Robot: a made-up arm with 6 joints. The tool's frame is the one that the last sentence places.
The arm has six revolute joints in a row. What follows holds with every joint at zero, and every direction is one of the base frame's.
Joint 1 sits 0.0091 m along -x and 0.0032 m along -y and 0.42 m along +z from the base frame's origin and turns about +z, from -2.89 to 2.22 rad.
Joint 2 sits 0.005 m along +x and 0.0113 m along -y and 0.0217 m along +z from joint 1 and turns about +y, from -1.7 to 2.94 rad.
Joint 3 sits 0.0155 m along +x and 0.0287 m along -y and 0.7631 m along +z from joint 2 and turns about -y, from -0.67 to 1.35 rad.
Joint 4 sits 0.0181 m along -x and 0.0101 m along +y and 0.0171 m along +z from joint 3 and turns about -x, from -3.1 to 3.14 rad.
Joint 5 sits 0.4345 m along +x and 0.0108 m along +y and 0.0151 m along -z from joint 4 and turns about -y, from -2.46 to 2.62 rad.
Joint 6 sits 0.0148 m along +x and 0.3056 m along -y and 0.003 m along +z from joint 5 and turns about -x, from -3.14 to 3.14 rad.
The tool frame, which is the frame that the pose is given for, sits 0.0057 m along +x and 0.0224 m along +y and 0.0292 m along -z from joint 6; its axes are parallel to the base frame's.
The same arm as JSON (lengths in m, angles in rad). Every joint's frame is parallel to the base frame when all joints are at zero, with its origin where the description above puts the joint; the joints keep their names.
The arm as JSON. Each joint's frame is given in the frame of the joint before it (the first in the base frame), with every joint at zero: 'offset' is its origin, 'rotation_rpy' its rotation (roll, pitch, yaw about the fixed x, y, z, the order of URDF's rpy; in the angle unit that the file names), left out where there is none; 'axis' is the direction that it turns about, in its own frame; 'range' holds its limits. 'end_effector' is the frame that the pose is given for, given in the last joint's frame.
{"length_unit": "m", "angle_unit": "rad", "chain": [{"id": "joint 1", "offset": [-0.0091, -0.0032, 0.42], "axis": [0.0, 0.0, 1.0], "range": [-2.89, 2.22]}, {"id": "joint 2", "offset": [0.005, -0.0113, 0.0217], "axis": [0.0, 1.0, 0.0], "range": [-1.7, 2.94]}, {"id": "joint 3", "offset": [0.0155, -0.0287, 0.7631], "axis": [0.0, -1.0, 0.0], "range": [-0.67, 1.35]}, {"id": "joint 4", "offset": [-0.0181, 0.0101, 0.0171], "axis": [-1.0, 0.0, 0.0], "range": [-3.1, 3.14]}, {"id": "joint 5", "offset": [0.4345, 0.0108, -0.0151], "axis": [0.0, -1.0, 0.0], "range": [-2.46, 2.62]}, {"id": "joint 6", "offset": [0.0148, -0.3056, 0.003], "axis": [-1.0, 0.0, 0.0], "range": [-3.14, 3.14]}], "end_effector": {"offset": [0.0057, 0.0224, -0.0292]}}
